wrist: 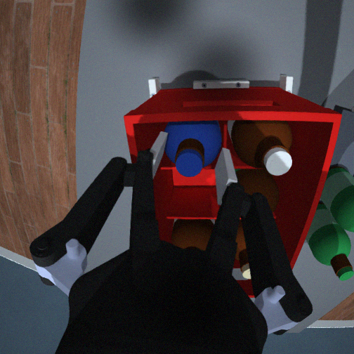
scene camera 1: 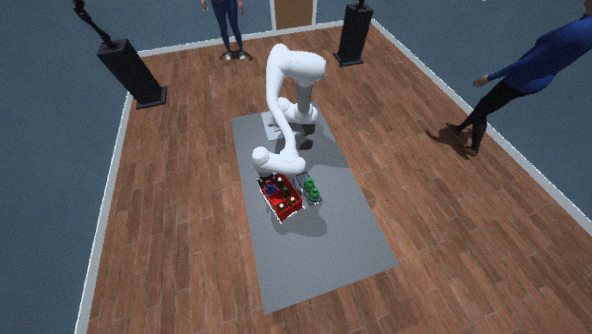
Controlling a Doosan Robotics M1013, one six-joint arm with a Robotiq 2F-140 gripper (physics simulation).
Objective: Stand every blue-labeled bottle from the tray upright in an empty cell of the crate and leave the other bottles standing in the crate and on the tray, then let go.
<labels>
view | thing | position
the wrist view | gripper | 191,150
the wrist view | blue-labeled bottle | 190,145
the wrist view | white-capped brown bottle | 264,144
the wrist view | green-capped bottle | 253,180
</labels>
